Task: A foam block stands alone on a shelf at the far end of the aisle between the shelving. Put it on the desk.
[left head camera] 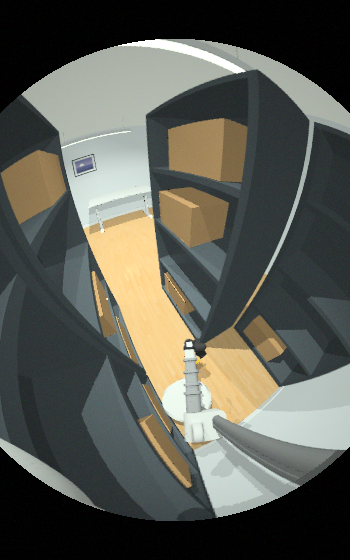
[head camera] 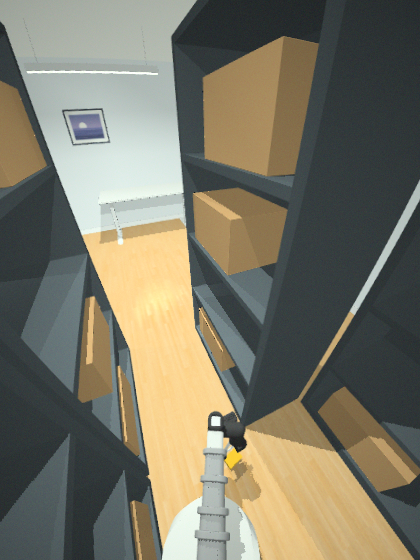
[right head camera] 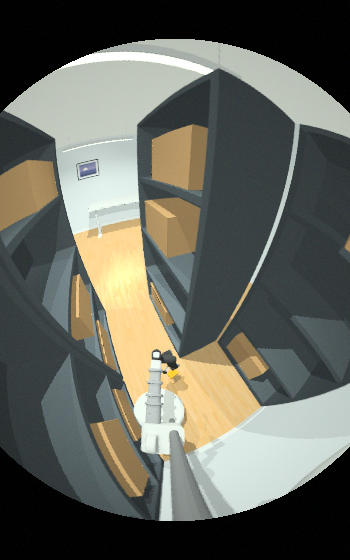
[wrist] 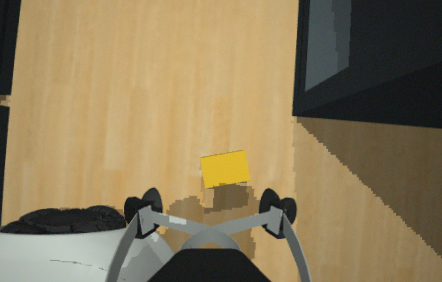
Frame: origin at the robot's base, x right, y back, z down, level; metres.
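Seen in the pictures: gripper, fingertip midpoint: [head camera: 233, 450] [right head camera: 170, 369] [wrist: 211, 204].
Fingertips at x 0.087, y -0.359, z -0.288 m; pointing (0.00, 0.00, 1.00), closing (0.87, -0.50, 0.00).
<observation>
Pixels of each thing's middle, then the offset from my fingertips to it. "*": a spot on its surface instead.
- yellow foam block, body centre: [wrist: 224, 168] [head camera: 232, 458] [right head camera: 172, 373] dx +0.018, dy -0.020, dz +0.292 m
- right unit's corner, surface spot: [wrist: 296, 113] * dx +0.087, dy -0.190, dz +0.283 m
- brown box, body centre: [head camera: 371, 428] [right head camera: 252, 351] [left head camera: 268, 333] dx +0.805, dy -0.139, dz +0.104 m
The yellow foam block [head camera: 233, 458] [right head camera: 173, 373] [wrist: 225, 169] appears to lie on the wooden floor beside the robot's base; a dark shadow adjoins its near edge in the wrist view. My gripper [wrist: 211, 204] points down above the floor. It is open, with its two black fingertips wide apart and nothing between them. In the wrist view the block shows a little beyond the line between the fingertips, slightly right of the midpoint. The white desk [head camera: 140, 197] [left head camera: 119, 200] stands against the far wall at the end of the aisle, partly hidden by the right shelving in the head view.
Dark shelving with brown boxes lines both sides. The right unit's corner [wrist: 296, 113] stands close to the block, and a brown box [head camera: 370, 440] sits low on another unit at the right. The white robot base [wrist: 55, 255] is at the lower left of the wrist view.
</observation>
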